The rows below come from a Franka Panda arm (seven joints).
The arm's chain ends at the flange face. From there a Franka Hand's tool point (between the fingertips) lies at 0.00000 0.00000 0.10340 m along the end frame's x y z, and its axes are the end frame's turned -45 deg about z.
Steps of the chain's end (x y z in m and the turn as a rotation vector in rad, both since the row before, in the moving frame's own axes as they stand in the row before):
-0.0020, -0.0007, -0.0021, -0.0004, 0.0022, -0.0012
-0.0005, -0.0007, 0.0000, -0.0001, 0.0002, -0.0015
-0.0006, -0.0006, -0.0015, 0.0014, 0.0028, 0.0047
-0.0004, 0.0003, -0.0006, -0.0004, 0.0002, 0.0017
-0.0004, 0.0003, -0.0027, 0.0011, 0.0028, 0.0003
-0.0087, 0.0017, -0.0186, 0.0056, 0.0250, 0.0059
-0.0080, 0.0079, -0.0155, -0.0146, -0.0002, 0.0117
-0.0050, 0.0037, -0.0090, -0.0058, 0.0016, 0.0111
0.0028, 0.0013, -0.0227, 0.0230, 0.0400, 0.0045
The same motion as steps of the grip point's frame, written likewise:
-0.0008, -0.0017, -0.0021, -0.0018, 0.0013, -0.0012
0.0001, -0.0008, 0.0000, -0.0002, 0.0001, -0.0015
0.0003, -0.0007, -0.0015, -0.0010, 0.0030, 0.0047
-0.0005, 0.0000, -0.0006, -0.0004, -0.0001, 0.0017
-0.0002, 0.0001, -0.0027, -0.0012, 0.0028, 0.0003
-0.0051, -0.0035, -0.0186, -0.0137, 0.0216, 0.0059
-0.0123, 0.0010, -0.0155, -0.0102, -0.0105, 0.0117
-0.0065, -0.0004, -0.0090, -0.0052, -0.0030, 0.0111
0.0057, 0.0042, -0.0228, -0.0120, 0.0445, 0.0045

